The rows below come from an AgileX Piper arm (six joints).
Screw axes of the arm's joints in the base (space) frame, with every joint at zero. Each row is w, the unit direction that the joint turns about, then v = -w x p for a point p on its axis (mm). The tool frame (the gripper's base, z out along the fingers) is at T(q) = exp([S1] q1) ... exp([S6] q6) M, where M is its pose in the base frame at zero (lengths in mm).
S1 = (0, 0, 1, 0.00, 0.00, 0.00)
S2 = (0, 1, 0, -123.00, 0.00, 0.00)
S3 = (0, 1, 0, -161.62, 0.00, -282.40)
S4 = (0.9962, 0, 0.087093, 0.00, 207.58, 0.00)
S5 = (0, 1, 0, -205.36, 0.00, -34.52)
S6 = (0.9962, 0, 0.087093, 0.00, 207.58, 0.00)
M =
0.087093 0 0.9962 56.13
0 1 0 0.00
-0.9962 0 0.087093 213.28
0 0 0 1
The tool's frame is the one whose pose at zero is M.
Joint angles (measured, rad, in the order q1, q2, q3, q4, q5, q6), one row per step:
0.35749, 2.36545, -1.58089, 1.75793, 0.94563, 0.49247
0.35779, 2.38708, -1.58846, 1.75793, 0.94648, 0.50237
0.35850, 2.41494, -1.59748, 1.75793, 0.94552, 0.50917
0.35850, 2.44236, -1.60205, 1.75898, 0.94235, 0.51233
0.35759, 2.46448, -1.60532, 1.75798, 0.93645, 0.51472
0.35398, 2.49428, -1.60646, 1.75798, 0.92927, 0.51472
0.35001, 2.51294, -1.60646, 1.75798, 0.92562, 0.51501
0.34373, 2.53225, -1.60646, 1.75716, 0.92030, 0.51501
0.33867, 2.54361, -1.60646, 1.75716, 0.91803, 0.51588
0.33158, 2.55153, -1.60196, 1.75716, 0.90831, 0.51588
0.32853, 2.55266, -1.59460, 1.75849, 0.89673, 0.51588
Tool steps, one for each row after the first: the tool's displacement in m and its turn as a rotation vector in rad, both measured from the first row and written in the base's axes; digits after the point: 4 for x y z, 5 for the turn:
0.0010, 0.0006, -0.0085, -0.00208, 0.02249, -0.00167
0.0021, 0.0013, -0.0199, -0.00780, 0.04644, -0.00357
0.0025, 0.0013, -0.0322, -0.01652, 0.07087, -0.00758
0.0029, 0.0006, -0.0426, -0.02731, 0.09012, -0.01293
0.0030, -0.0016, -0.0572, -0.04221, 0.11652, -0.02185
0.0031, -0.0038, -0.0665, -0.05106, 0.13408, -0.02854
0.0036, -0.0072, -0.0763, -0.06174, 0.15175, -0.03803
0.0041, -0.0098, -0.0819, -0.06675, 0.16320, -0.04493
0.0047, -0.0137, -0.0873, -0.07739, 0.17445, -0.05882
0.0045, -0.0160, -0.0902, -0.08743, 0.18213, -0.07088

